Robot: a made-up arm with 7 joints.
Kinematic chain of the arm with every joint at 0, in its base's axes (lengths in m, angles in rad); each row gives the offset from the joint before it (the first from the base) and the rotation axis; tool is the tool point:
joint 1: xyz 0 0 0 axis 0 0.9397 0.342
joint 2: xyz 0 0 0 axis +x
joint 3: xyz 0 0 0 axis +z
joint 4: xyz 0.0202 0 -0.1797 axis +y
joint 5: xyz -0.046 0 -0.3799 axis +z
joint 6: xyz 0 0 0 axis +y
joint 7: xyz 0 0 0 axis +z
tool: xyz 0 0 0
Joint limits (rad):
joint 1: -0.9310..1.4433
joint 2: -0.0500..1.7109
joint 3: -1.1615..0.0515
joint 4: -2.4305..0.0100
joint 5: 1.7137..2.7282
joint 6: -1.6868..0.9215
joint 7: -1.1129..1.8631
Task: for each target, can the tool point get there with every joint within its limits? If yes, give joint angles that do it. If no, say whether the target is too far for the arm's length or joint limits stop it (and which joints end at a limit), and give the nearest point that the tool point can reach.
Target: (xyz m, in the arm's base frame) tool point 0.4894 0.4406 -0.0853
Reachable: no: too far | nearest point 0.4142 0.3744 -0.0738 | short by 0.101 m
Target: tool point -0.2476 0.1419 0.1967
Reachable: no: joint limits stop it (at a limit: joint 1, joint 4) | nearest point -0.4203 0.3551 0.1036 | short by 0.290 m
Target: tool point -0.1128 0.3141 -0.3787
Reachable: yes | joints 0.8415 1.3487 -0.7279 -1.2251 1.8059 -1.4239 -0.2369
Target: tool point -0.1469 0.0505 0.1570
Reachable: no: joint limits stop it (at a limit: joint 1, joint 3, joint 4) | nearest point 0.1239 -0.0631 0.2803 | short by 0.319 m
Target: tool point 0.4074 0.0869 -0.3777
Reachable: yes | joints -0.6878 0.4280 -0.9126 -0.3717 2.3053 -0.0464 -0.2677
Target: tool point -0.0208 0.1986 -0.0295
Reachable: no: joint limits stop it (at a limit: joint 1, joint 2, joint 3, joint 4) | nearest point 0.1039 0.1418 -0.2589 | short by 0.267 m
